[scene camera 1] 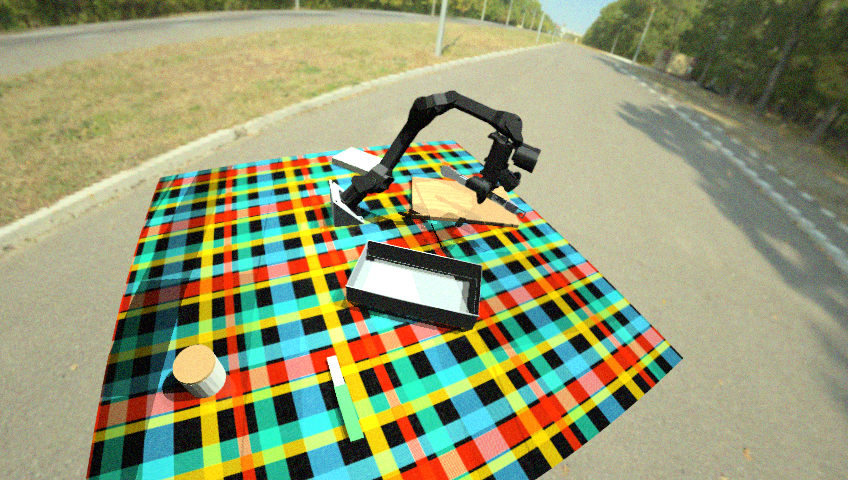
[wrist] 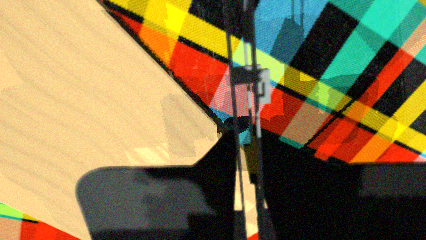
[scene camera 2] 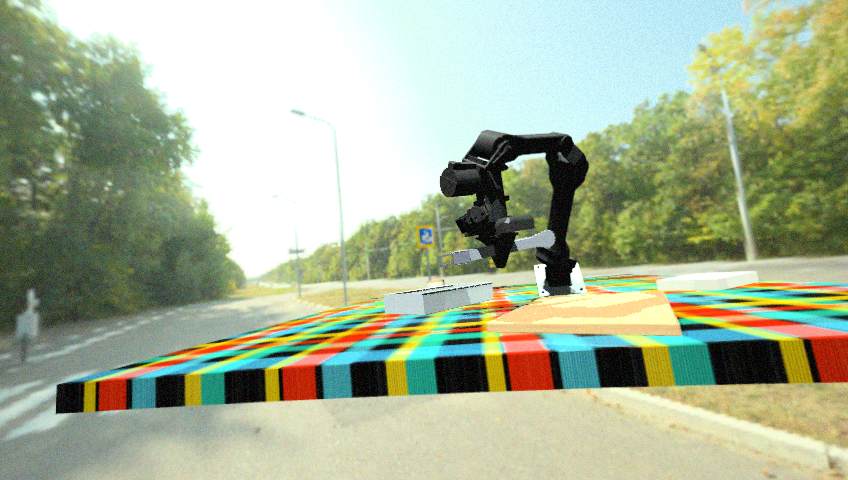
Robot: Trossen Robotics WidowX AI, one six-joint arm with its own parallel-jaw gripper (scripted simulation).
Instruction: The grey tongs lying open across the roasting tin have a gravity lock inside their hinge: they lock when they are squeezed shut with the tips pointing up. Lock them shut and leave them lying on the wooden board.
Path:
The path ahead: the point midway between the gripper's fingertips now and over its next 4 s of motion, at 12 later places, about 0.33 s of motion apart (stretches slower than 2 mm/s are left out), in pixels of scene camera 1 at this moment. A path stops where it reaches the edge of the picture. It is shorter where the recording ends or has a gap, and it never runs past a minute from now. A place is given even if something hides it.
My gripper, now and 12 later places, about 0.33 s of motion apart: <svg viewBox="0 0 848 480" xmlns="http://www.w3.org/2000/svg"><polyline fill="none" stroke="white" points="479,203 478,200 477,196 475,192 474,188 473,184 472,180 470,175 470,171 470,170 473,172 476,172 479,170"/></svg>

